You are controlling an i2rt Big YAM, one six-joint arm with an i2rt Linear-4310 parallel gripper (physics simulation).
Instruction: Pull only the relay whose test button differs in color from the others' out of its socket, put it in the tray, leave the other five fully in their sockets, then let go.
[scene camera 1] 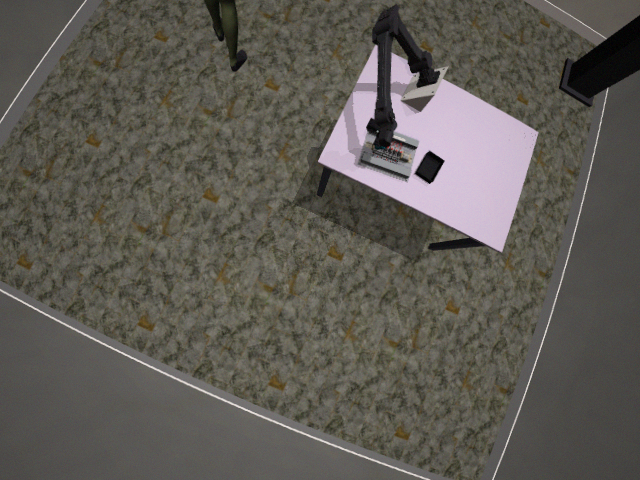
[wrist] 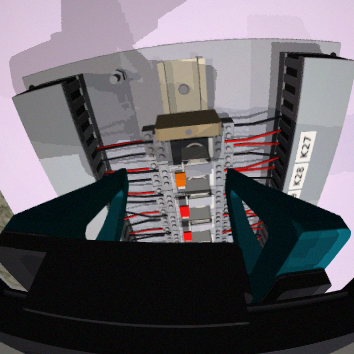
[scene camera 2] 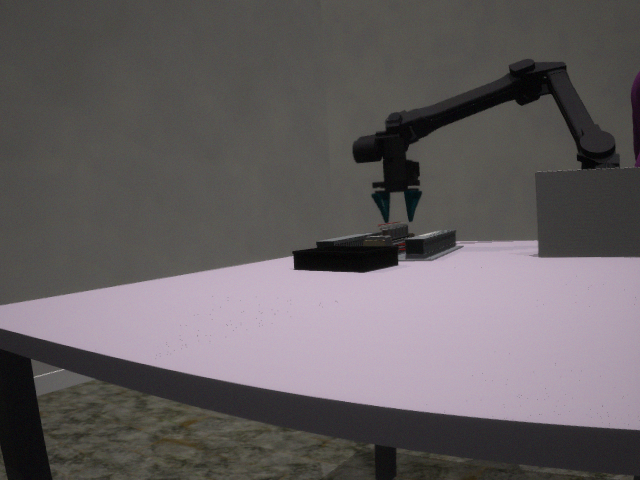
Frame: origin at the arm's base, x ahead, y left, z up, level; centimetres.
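Seen in the pictures: gripper, fingertip midpoint: [scene camera 1: 378, 144] [wrist: 176, 176] [scene camera 2: 398, 222]; arm's base at its link origin: [scene camera 1: 428, 80] [scene camera 2: 605, 202].
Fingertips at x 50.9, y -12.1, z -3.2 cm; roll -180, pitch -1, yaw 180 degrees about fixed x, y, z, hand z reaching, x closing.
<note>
Pixels of each thing's top centre, then the offset from my fingertips to it. "*": a spot on its surface instead. Level surfaces: height alone.
- relay with an orange test button, top centre: [wrist: 193, 178] [scene camera 2: 402, 221] dy +0.0, dx -1.0, dz +0.1 cm
- panel at its top centre: [wrist: 194, 209] [scene camera 1: 389, 152] dy +8.5, dx -2.0, dz -5.8 cm
- relay at its top centre: [wrist: 197, 235] [scene camera 2: 395, 222] dy +5.6, dx -1.6, dz +0.1 cm
- dark position at a spot on its surface: [wrist: 195, 150] * dy -1.0, dx -1.2, dz -1.4 cm
- black tray at its top centre: [scene camera 2: 345, 248] [scene camera 1: 431, 166] dy +34.6, dx -4.6, dz -3.3 cm
- tan end block at its top centre: [wrist: 188, 131] dy -1.8, dx -0.8, dz -2.7 cm
- pink table at its surface level: dz -6.8 cm
A relay with an orange test button [wrist: 180, 180] sits in its socket in the row on the panel [wrist: 240, 65] [scene camera 1: 385, 166]. Two relays nearer the wrist in that view have red buttons, one relay [wrist: 201, 214] more fully visible than the other [wrist: 200, 235]. A dark position [wrist: 195, 150] beside the tan end block shows no button colour. The rest of the row is hidden by the gripper body. My gripper [wrist: 176, 176] [scene camera 2: 398, 221] is open and empty above the row, its fingertips on either side of it in the wrist view. The black tray [scene camera 1: 430, 167] [scene camera 2: 345, 259] stands beside the panel.
Two raised wire ducts, left [wrist: 47, 117] and right [wrist: 320, 100], flank the row, with red and black wires running to the sockets. The tan end block [wrist: 188, 125] stands at the row's far end. The arm's base stands on a grey block [scene camera 2: 586, 214] on the pink table [scene camera 1: 465, 155].
</note>
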